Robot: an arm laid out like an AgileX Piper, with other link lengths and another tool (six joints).
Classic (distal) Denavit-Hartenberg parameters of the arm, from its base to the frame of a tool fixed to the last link. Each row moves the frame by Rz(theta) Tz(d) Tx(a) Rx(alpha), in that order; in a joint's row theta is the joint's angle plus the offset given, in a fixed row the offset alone. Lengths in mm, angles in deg.
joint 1: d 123, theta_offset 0, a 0, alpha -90
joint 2: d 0, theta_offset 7.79, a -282.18, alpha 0
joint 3: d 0, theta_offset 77.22, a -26.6, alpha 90
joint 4: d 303.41, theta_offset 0, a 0, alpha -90
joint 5: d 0, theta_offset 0, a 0, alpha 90
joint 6: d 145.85, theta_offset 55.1, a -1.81, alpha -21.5
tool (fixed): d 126.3, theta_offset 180, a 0, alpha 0
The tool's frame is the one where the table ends.
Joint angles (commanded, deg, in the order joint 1, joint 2, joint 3, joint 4, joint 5, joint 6), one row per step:
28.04, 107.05, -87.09, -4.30, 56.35, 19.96
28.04, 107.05, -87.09, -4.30, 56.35, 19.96
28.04, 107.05, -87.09, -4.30, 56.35, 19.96
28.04, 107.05, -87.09, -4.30, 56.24, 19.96
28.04, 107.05, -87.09, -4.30, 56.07, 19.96
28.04, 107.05, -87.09, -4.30, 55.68, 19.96
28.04, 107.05, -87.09, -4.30, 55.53, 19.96
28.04, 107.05, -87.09, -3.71, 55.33, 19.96
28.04, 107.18, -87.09, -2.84, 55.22, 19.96
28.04, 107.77, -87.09, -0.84, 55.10, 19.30
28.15, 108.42, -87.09, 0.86, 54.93, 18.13
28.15, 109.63, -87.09, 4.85, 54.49, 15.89
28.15, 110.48, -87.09, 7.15, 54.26, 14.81
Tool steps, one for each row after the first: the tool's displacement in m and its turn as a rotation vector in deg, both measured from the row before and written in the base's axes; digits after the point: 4 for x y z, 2 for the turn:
0.0000, 0.0000, 0.0000, 0.00, 0.00, 0.00
0.0000, 0.0000, 0.0000, 0.00, 0.00, 0.00
0.0004, 0.0002, 0.0002, 0.05, -0.10, 0.01
0.0006, 0.0004, 0.0004, 0.08, -0.15, 0.01
0.0014, 0.0008, 0.0009, 0.19, -0.34, 0.03
0.0005, 0.0003, 0.0003, 0.07, -0.13, 0.01
-0.0002, 0.0022, 0.0004, 0.60, 0.09, -0.14
-0.0010, 0.0028, -0.0010, 0.73, 0.41, -0.22
-0.0033, 0.0064, -0.0053, 1.28, 1.23, 0.09
-0.0035, 0.0068, -0.0056, 0.88, 1.01, 0.75
-0.0062, 0.0134, -0.0093, 2.42, 2.06, 0.94
-0.0036, 0.0074, -0.0064, 1.38, 1.34, 0.29

